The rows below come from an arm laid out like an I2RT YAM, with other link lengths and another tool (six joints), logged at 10 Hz.
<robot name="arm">
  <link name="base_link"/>
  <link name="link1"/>
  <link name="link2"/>
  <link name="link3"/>
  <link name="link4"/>
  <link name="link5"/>
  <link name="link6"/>
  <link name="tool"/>
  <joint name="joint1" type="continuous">
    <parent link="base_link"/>
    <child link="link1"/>
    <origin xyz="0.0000 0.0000 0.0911"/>
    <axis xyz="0 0 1"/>
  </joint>
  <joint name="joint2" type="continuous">
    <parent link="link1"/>
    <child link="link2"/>
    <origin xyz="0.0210 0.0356 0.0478" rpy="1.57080 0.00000 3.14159"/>
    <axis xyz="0 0 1"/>
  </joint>
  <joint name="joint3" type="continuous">
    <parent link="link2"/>
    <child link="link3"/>
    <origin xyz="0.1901 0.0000 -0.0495" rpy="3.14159 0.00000 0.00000"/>
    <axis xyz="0 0 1"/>
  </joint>
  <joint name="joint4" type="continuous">
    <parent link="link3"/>
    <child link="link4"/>
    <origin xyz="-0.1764 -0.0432 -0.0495" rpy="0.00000 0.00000 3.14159"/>
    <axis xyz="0 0 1"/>
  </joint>
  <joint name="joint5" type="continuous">
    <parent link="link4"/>
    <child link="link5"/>
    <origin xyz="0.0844 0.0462 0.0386" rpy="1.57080 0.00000 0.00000"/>
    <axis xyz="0 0 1"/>
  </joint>
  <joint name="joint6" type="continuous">
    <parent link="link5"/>
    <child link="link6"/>
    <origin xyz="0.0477 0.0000 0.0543" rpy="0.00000 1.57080 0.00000"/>
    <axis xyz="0 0 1"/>
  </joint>
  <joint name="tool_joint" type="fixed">
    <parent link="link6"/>
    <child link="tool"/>
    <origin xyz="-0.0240 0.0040 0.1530" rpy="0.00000 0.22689 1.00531"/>
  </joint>
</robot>
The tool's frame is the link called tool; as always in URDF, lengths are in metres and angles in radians. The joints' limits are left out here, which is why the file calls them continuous.
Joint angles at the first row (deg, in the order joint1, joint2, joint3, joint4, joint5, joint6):
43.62 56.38 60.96 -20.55 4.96 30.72
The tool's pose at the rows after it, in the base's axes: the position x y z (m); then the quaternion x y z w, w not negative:
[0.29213 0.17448 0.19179 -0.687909 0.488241 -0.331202 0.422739]
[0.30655 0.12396 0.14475 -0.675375 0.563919 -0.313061 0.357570]
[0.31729 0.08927 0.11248 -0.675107 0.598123 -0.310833 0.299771]
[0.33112 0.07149 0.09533 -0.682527 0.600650 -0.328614 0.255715]
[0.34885 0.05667 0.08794 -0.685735 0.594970 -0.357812 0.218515]
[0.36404 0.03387 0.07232 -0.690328 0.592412 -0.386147 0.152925]
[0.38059 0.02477 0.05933 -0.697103 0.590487 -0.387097 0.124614]
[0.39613 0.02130 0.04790 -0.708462 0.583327 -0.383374 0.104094]
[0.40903 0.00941 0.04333 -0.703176 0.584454 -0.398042 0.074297]
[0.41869 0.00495 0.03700 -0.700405 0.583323 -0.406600 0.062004]
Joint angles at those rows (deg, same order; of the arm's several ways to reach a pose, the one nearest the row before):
28.13 57.12 56.31 -24.18 -2.52 34.60
16.83 60.49 52.68 -25.00 -6.39 35.40
10.45 66.79 53.11 -25.30 -6.75 32.96
9.22 73.39 55.68 -24.32 -3.42 30.03
9.18 79.45 59.37 -23.07 1.19 27.31
9.24 87.48 64.55 -23.51 8.10 24.52
8.33 95.35 70.41 -23.72 9.52 22.86
7.91 102.79 77.17 -25.08 10.12 21.14
7.78 107.92 82.48 -26.15 13.72 20.54
7.82 111.45 84.97 -25.23 15.44 20.15

